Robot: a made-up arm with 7 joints. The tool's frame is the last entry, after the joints. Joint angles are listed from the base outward.
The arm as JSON. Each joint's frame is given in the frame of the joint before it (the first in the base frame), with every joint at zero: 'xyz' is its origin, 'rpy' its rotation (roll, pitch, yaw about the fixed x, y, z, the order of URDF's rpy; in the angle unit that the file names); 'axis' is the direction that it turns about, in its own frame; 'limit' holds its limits. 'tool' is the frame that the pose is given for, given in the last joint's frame.
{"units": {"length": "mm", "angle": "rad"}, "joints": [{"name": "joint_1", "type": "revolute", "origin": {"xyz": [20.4, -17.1, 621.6], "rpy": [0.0, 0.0, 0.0]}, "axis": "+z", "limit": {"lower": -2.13, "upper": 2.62}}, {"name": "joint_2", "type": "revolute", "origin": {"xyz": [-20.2, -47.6, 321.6], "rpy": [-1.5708, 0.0, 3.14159]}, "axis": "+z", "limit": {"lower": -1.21, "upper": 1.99}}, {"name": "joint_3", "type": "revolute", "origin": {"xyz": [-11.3, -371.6, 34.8], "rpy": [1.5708, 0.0, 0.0]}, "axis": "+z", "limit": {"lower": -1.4, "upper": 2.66}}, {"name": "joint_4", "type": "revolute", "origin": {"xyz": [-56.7, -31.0, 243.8], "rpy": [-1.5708, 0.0, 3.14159]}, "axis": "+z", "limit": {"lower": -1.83, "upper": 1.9}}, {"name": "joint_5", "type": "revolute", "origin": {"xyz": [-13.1, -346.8, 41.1], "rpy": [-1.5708, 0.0, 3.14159]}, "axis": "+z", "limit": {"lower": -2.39, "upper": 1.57}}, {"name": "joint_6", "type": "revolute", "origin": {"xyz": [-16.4, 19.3, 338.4], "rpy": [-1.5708, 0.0, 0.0]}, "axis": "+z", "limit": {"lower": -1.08, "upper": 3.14}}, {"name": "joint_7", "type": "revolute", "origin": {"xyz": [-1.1, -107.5, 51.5], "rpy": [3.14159, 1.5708, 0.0]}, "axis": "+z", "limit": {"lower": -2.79, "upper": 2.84}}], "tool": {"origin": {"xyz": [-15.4, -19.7, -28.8], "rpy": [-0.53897, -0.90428, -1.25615]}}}
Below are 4 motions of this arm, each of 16 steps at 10 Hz.
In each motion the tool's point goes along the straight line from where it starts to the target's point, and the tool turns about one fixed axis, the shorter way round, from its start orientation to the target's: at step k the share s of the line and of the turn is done. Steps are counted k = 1, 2, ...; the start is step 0. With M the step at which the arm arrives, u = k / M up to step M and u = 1 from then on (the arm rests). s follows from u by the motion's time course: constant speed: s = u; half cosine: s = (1 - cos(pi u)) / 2; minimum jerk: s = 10 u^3 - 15 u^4 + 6 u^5.
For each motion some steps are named. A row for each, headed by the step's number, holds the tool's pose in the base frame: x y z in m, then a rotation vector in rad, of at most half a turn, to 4 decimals.
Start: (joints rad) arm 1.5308 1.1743 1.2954 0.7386 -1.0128 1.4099 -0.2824
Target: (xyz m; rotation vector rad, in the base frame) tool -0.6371 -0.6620 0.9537 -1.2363 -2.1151 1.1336
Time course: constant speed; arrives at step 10
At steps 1, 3, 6, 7, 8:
1: -0.3900 -1.0725 1.3913 0.0878 -2.0799 0.7736
3: -0.4449 -0.9813 1.2940 -0.1923 -2.1325 0.8671
6: -0.5273 -0.8444 1.1482 -0.6293 -2.1656 0.9941
7: -0.5547 -0.7988 1.0996 -0.7789 -2.1636 1.0325
8: -0.5822 -0.7532 1.0509 -0.9300 -2.1547 1.0686

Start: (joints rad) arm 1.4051 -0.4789 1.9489 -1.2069 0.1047 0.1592 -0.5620
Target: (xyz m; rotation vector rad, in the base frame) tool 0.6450 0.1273 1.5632 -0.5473 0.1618 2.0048
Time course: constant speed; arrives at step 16
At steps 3, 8, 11, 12, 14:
3: 0.7885 0.4216 1.5760 0.6962 -0.1807 2.5653
8: 0.7333 0.3084 1.5711 0.1819 -0.0387 2.4096
11: 0.7002 0.2405 1.5681 -0.1056 0.0405 2.2781
12: 0.6892 0.2178 1.5672 -0.1977 0.0658 2.2286
14: 0.6671 0.1726 1.5652 -0.3763 0.1149 2.1217

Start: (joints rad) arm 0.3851 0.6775 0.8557 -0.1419 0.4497 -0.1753 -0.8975
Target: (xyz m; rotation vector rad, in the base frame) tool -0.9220 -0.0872 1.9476 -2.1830 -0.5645 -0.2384
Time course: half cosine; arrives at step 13
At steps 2, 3, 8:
2: -0.7812 -0.4310 2.0385 -1.6879 -0.9120 0.7496
3: -0.7914 -0.4060 2.0319 -1.7343 -0.8924 0.6825
8: -0.8738 -0.2049 1.9787 -2.0498 -0.7021 0.1140

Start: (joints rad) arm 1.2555 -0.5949 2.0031 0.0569 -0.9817 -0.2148 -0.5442
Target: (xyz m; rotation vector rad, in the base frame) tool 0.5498 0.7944 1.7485 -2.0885 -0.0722 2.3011
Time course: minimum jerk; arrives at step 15
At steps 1, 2, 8, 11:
1: 0.3267 0.6865 2.1102 -1.5329 0.2841 2.4506
2: 0.3304 0.6883 2.1042 -1.5423 0.2786 2.4493
8: 0.4519 0.7470 1.9072 -1.8481 0.0902 2.3845
11: 0.5225 0.7812 1.7927 -2.0223 -0.0261 2.3272

